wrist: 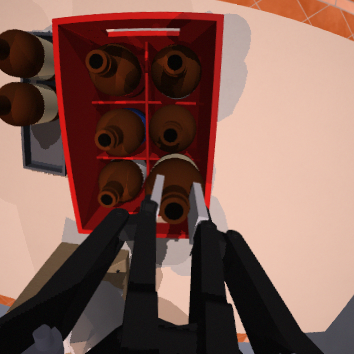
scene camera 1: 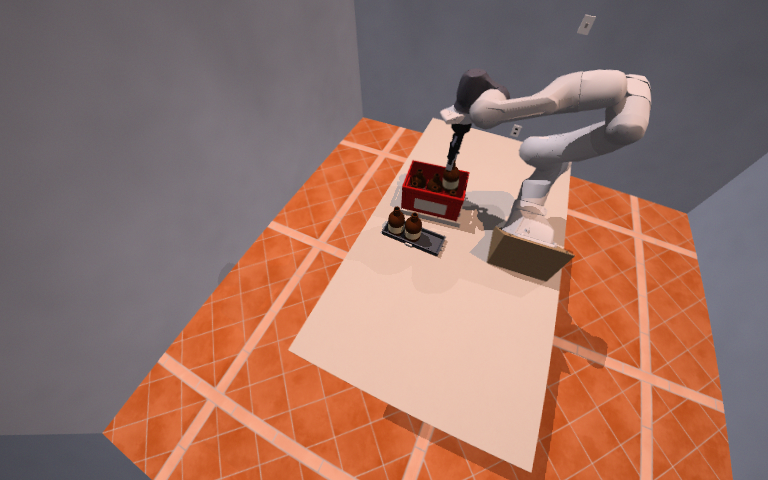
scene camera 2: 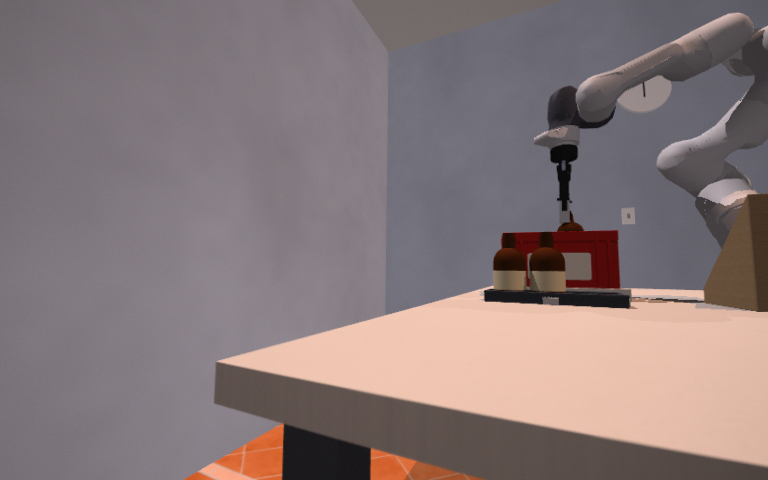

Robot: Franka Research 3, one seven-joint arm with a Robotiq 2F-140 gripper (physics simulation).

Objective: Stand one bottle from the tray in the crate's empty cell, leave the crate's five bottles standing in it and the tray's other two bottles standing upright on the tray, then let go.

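My gripper (scene camera 1: 450, 166) (scene camera 2: 564, 213) (wrist: 175, 189) is shut on the neck of a brown bottle (scene camera 1: 450, 180) (scene camera 2: 570, 226) (wrist: 175, 175). The bottle is roughly upright, partly inside the corner cell of the red crate (scene camera 1: 450, 212) (scene camera 2: 604, 260) (wrist: 72, 110). Its cream label shows above its neighbours in scene camera 1; its base is hidden. The crate's five other bottles (wrist: 117, 70) (wrist: 176, 72) (wrist: 120, 132) (wrist: 173, 125) (wrist: 121, 180) stand in their cells. Two bottles (scene camera 1: 395, 221) (scene camera 1: 413, 228) (scene camera 2: 509, 271) (scene camera 2: 547, 271) stand upright on the dark tray (scene camera 1: 433, 243) (scene camera 2: 600, 298) (wrist: 45, 150).
The tray lies close beside the crate's long side. Thin red dividers (wrist: 146, 90) separate the cells. The arm's wooden base block (scene camera 1: 526, 257) (scene camera 2: 736, 266) (wrist: 45, 270) stands on the pale table (scene camera 1: 430, 328) (scene camera 2: 453, 362), to the right of the crate and tray in scene camera 1.
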